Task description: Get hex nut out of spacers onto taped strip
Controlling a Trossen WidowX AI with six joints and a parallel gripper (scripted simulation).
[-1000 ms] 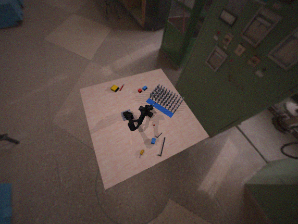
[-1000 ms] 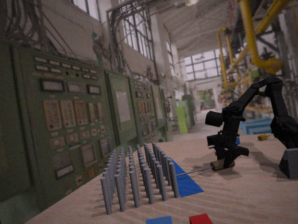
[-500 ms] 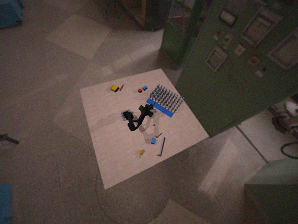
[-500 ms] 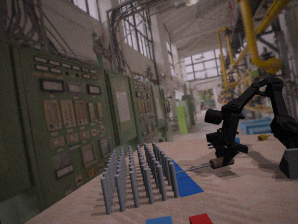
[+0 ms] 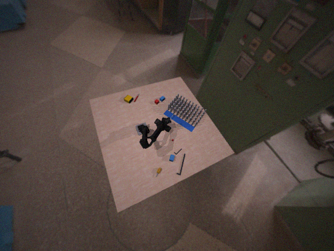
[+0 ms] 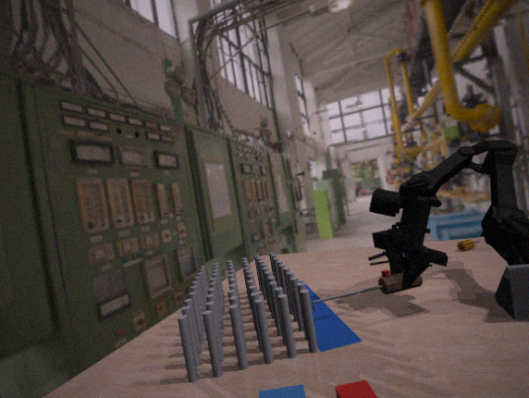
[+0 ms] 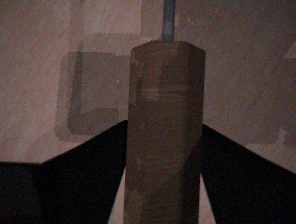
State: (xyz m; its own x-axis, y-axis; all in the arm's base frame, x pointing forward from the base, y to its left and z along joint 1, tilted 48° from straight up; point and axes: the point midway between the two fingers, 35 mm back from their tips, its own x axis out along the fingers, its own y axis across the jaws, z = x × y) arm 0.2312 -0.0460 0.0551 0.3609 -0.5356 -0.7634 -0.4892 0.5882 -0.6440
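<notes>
Right now the red cube is 80 mm ahead of my gripper tip, 370 mm to the left of it and 10 mm below it. Also, from my gripper tip: yellow scraper: 260 mm behind, 420 mm to the right, 20 mm below; yellow block: 240 mm behind, 540 mm to the left, 10 mm below; blue taped strip: 210 mm ahead, 20 mm to the left, 30 mm below.
</notes>
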